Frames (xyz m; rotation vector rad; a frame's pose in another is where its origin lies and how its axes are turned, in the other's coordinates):
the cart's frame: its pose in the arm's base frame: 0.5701 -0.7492 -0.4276 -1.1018 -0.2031 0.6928
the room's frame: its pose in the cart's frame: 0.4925 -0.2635 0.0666 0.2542 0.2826 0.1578
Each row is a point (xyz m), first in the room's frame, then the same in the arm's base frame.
Working: the room's frame: its pose in the arm's base frame: 1.0286 -0.4718 -0.2565 -0.9641 0.2110 0.6737

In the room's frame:
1: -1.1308 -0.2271 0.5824
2: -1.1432 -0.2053 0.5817
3: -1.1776 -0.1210 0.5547
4: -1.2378 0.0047 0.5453
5: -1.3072 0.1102 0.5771
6: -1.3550 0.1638 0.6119
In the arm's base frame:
1: 0.2151 -0.5769 0.7418
2: 0.1921 -0.5744 0.7320
3: 0.1169 -0.5787 0.6743
4: -0.0061 -0.5639 0.6097
5: -0.1290 -0.5273 0.5866
6: -0.2035 -0.4991 0.5912

